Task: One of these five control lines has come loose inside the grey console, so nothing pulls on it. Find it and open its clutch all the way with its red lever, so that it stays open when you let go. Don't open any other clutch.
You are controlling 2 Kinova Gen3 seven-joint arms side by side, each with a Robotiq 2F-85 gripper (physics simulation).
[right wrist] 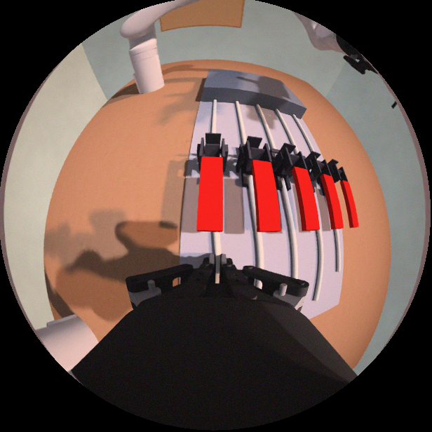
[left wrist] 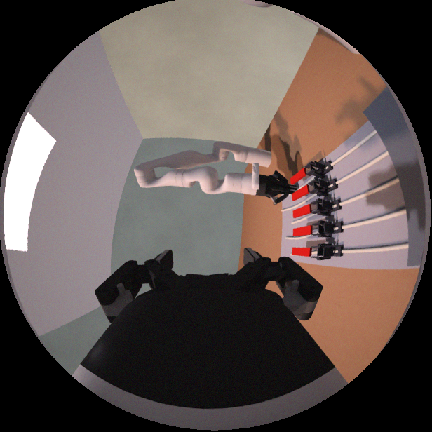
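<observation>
The grey console (left wrist: 392,117) (right wrist: 235,82) lies at the far end of a pale board. Several white control lines run from it through black clutches, each with a red lever. In the right wrist view the levers lie in a row: the leftmost lever (right wrist: 210,195), second lever (right wrist: 267,197), middle lever (right wrist: 306,200), fourth lever (right wrist: 333,202) and rightmost lever (right wrist: 350,204). All point away from the console. My right gripper (right wrist: 217,261) (left wrist: 297,190) is shut on the leftmost control line (right wrist: 216,244), beyond its lever's free end. My left gripper (left wrist: 207,257) is open and empty, away from the levers.
The pale board (right wrist: 192,250) lies on the orange table (right wrist: 115,175). The right arm (left wrist: 200,177) reaches to the lines in the left wrist view. A white arm base (right wrist: 148,70) stands left of the console in the right wrist view. The neighbouring levers stand close together.
</observation>
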